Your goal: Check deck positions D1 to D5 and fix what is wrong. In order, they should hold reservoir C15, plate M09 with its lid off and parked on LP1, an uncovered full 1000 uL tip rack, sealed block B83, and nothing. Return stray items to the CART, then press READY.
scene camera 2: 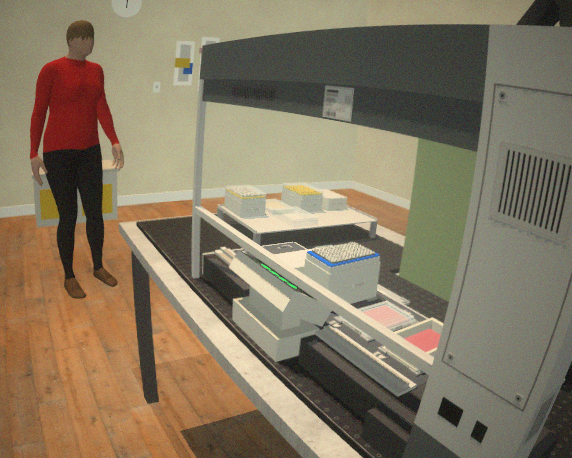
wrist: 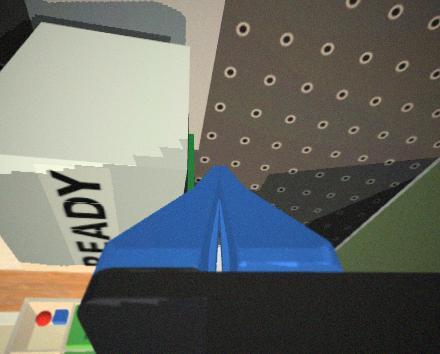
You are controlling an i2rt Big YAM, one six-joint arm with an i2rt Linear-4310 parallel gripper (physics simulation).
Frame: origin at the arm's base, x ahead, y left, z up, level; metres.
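Seen in the pictures: gripper, fingertip midpoint: (wrist: 219, 178).
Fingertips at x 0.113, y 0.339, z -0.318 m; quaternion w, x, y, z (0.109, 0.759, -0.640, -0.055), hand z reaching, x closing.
Note:
A point is followed by its place in that frame.
My gripper (wrist: 219, 178) @(x 0.113, y 0.339, z -0.318 m) is shut and empty, its blue fingertips together. In the wrist view, the thin green edge of the READY button (wrist: 191, 155) @(x 0.129, y 0.353, z -0.315 m) shows just left of the fingertips, beside a pale housing (wrist: 100, 90) @(x 0.150, y 0.386, z -0.321 m) with a READY label (wrist: 90, 220) @(x 0.121, y 0.386, z -0.288 m). Contact cannot be told. In scene camera 2, a red-filled reservoir (scene camera 2: 425, 339) @(x 0.390, y 0.202, z -0.334 m) is nearest on the deck, then a plate with pink wells (scene camera 2: 387, 316), then an uncovered tip rack (scene camera 2: 342, 275) with a blue rim. A flat pale item with a dark panel (scene camera 2: 284, 248) lies beyond. Labels and the block's identity are unreadable. The gripper does not show there.
A low white stand (scene camera 2: 340, 220) at the back holds boxes with yellow tops (scene camera 2: 302, 197). A rail (scene camera 2: 320, 290) @(x 0.606, y 0.136, z -0.210 m) crosses before the deck, with a grey-green side panel (scene camera 2: 432, 215) behind. A person in red (scene camera 2: 75, 105) stands left. A tray with a red ball (wrist: 43, 318) shows lower left.

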